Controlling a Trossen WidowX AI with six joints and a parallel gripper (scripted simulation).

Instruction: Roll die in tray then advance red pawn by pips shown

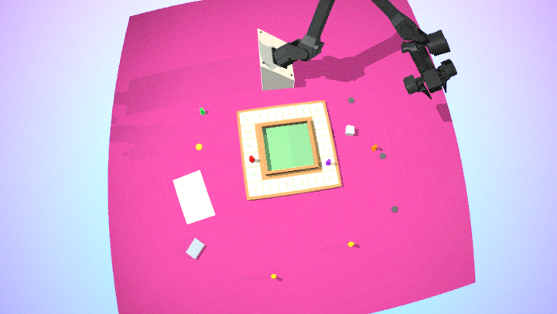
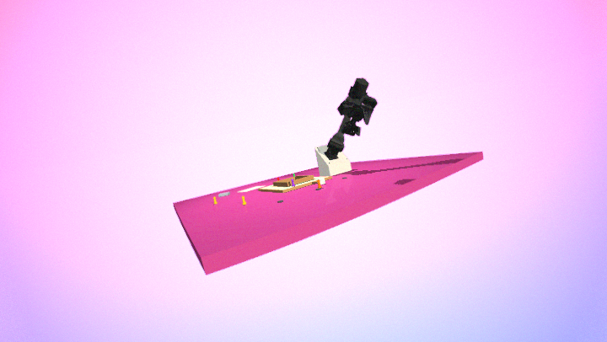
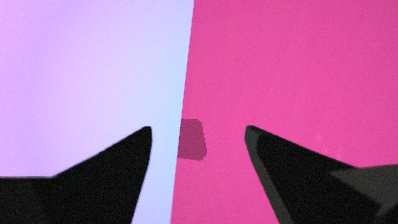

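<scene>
Right now the white die is 28 cm to the right of my gripper tip, 19 cm below it and 4 cm ahead of it. Also, from my gripper tip: purple pawn: 37 cm to the right, 17 cm below, 14 cm ahead; then green tray: 49 cm to the right, 19 cm below, 7 cm ahead; then orange pawn: 21 cm to the right, 18 cm below, 10 cm ahead.
</scene>
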